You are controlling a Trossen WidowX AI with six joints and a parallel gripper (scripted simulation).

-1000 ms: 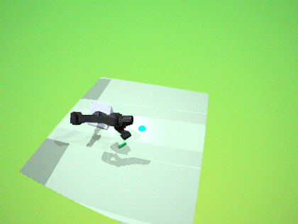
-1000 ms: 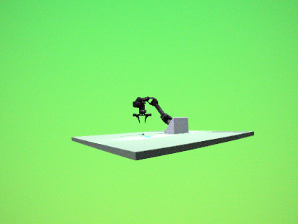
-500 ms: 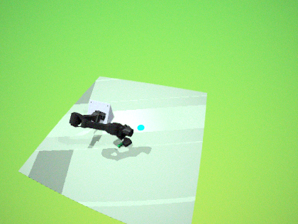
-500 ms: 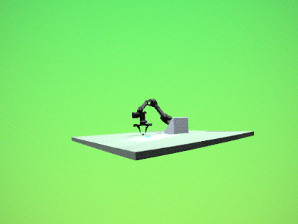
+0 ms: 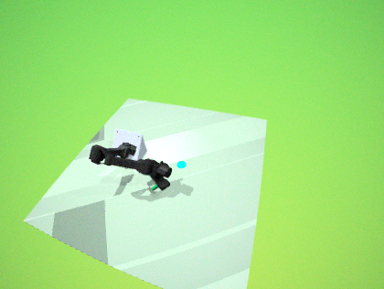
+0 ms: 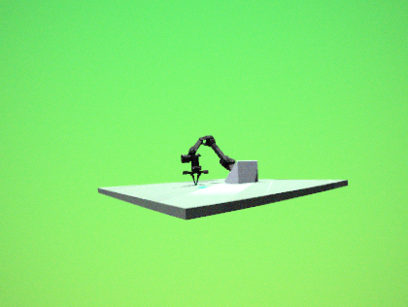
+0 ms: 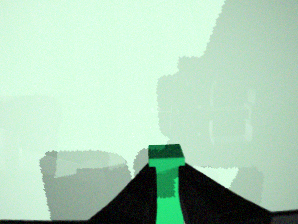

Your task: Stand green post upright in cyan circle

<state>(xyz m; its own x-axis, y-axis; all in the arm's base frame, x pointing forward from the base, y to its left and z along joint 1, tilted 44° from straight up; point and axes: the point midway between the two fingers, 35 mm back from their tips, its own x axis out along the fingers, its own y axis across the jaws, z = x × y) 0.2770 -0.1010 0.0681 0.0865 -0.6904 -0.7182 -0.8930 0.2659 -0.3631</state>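
Now: gripper tip 190 mm to the right of the cyan circle, 60 mm short of it and 10 mm above it. From my gripper tip the other things lie so: green post: 20 mm to the right, 10 mm behind.
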